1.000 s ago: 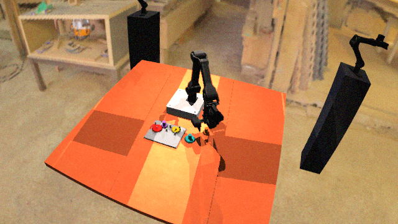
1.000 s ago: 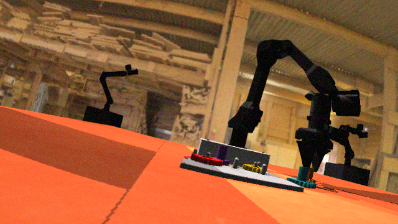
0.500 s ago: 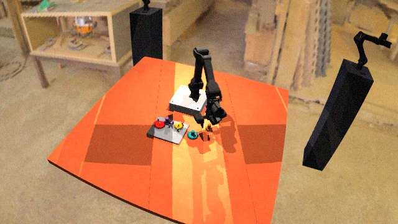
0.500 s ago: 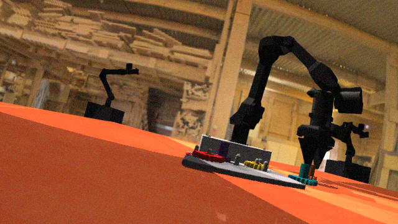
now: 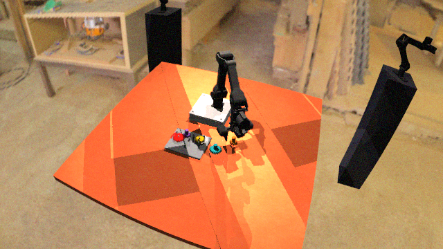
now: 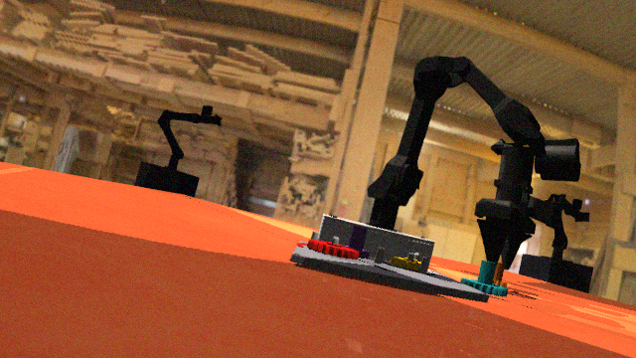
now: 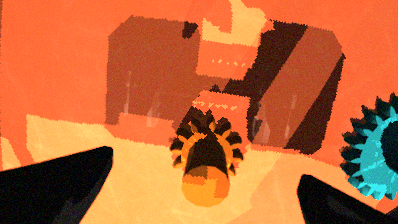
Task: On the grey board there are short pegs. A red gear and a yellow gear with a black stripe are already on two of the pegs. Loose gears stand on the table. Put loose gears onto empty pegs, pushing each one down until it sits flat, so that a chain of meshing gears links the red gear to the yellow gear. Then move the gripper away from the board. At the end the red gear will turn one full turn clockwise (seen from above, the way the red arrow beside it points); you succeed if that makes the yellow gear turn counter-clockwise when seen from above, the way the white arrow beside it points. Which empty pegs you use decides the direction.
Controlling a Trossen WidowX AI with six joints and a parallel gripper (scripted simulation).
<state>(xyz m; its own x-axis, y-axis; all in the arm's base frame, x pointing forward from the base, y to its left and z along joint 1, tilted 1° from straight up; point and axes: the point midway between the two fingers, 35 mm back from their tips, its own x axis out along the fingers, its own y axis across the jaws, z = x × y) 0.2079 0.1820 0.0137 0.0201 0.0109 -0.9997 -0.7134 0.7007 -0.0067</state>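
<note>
Now: gripper tip 10 mm above the orange gear. Round my gripper tip: yellow gear 170 mm to the right, 60 mm ahead, 10 mm below; grey board 220 mm to the right, 110 mm ahead, 20 mm below; cyan gear 90 mm ahead, 70 mm to the right, 10 mm below.
</note>
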